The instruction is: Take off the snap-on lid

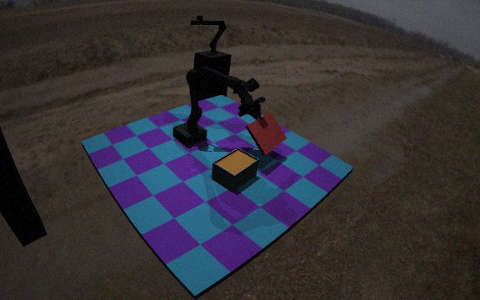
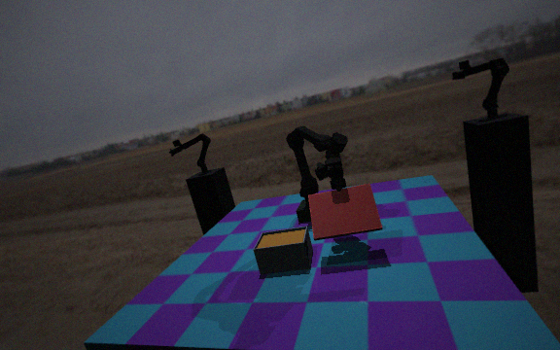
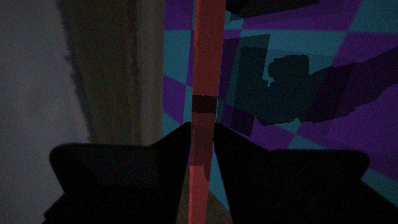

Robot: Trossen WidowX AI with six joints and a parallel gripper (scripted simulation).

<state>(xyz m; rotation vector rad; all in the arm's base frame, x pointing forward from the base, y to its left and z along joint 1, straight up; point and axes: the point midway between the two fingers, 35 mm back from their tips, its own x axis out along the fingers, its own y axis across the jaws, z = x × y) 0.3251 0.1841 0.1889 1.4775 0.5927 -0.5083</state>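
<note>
Now: the red lid 6 cm ahead of my gripper tip, 1 cm to the left of it and 5 cm below it. Also, from my gripper tip: storage box: 7 cm ahead, 25 cm to the right, 18 cm below.
</note>
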